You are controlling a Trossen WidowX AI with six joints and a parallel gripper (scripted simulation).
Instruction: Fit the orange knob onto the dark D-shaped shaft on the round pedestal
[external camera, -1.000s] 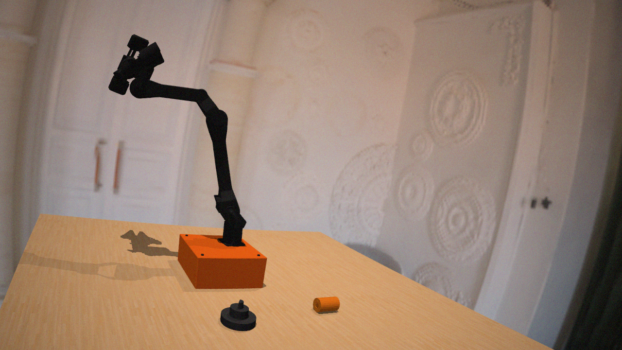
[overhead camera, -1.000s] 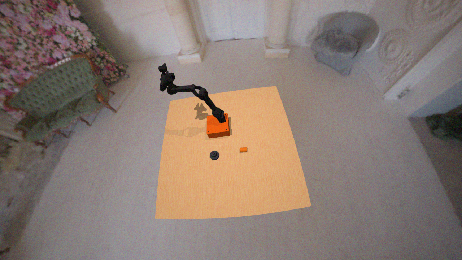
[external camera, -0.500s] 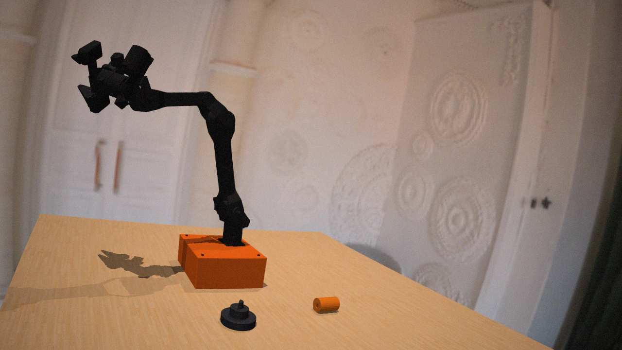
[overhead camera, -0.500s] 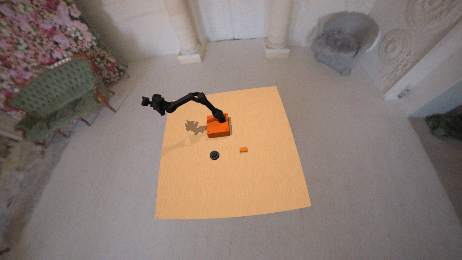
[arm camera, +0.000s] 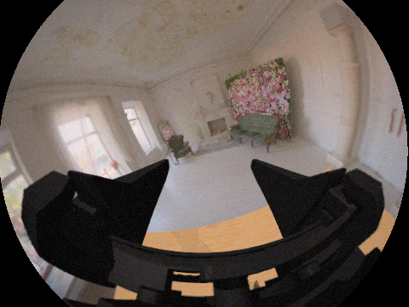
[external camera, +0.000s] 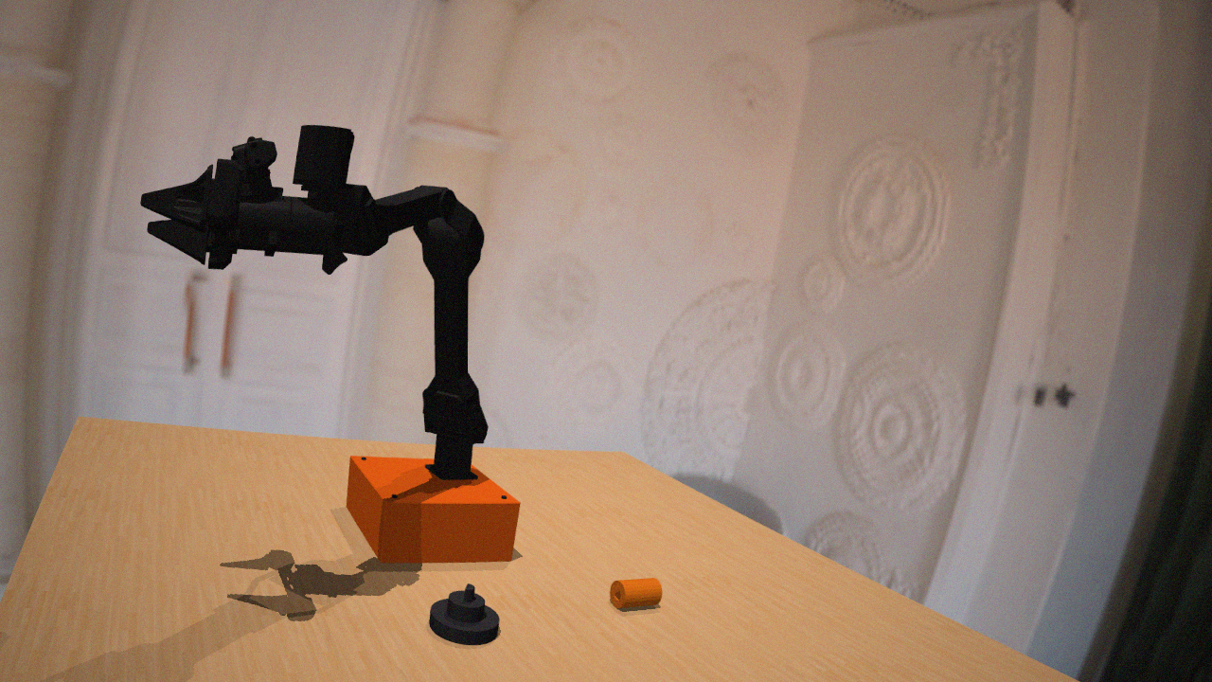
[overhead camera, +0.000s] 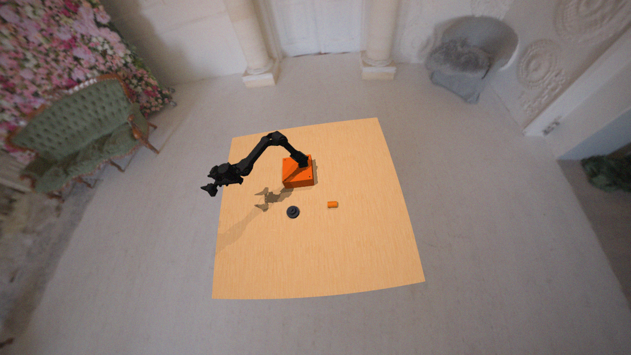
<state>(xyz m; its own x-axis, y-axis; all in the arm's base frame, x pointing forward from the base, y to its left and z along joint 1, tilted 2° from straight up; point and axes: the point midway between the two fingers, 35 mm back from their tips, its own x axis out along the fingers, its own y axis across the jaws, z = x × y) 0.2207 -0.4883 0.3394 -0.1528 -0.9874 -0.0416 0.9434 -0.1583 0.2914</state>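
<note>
Right now my gripper tip is 11 cm short of the orange knob, 66 cm to the right of it and 41 cm above it. From my gripper tip the other things lie so: pedestal: 10 cm ahead, 40 cm to the left, 40 cm below.
</note>
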